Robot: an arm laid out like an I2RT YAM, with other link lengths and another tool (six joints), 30 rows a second.
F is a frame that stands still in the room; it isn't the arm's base.
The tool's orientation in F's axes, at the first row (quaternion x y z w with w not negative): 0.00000, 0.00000, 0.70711, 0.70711
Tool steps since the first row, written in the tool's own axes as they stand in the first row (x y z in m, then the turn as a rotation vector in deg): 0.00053, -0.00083, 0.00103, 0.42, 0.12, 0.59; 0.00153, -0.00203, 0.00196, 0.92, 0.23, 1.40; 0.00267, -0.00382, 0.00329, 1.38, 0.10, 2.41; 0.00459, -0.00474, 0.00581, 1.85, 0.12, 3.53; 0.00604, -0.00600, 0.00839, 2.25, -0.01, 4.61; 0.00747, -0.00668, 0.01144, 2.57, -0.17, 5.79; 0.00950, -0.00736, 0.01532, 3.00, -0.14, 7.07; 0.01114, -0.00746, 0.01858, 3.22, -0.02, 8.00; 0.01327, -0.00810, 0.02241, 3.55, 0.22, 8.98; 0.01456, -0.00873, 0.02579, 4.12, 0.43, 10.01; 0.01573, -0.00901, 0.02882, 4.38, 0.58, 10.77; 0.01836, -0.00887, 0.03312, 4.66, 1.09, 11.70
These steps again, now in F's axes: 0.00083, 0.00053, 0.00103, -0.12, 0.42, 0.59; 0.00203, 0.00153, 0.00196, -0.23, 0.92, 1.40; 0.00382, 0.00267, 0.00329, -0.10, 1.38, 2.41; 0.00474, 0.00459, 0.00581, -0.12, 1.85, 3.53; 0.00600, 0.00604, 0.00839, 0.01, 2.25, 4.61; 0.00668, 0.00747, 0.01144, 0.17, 2.57, 5.79; 0.00736, 0.00950, 0.01532, 0.14, 3.00, 7.07; 0.00746, 0.01114, 0.01858, 0.02, 3.22, 8.00; 0.00810, 0.01327, 0.02241, -0.22, 3.55, 8.98; 0.00873, 0.01456, 0.02579, -0.43, 4.12, 10.01; 0.00901, 0.01573, 0.02882, -0.58, 4.38, 10.77; 0.00887, 0.01836, 0.03312, -1.09, 4.66, 11.70
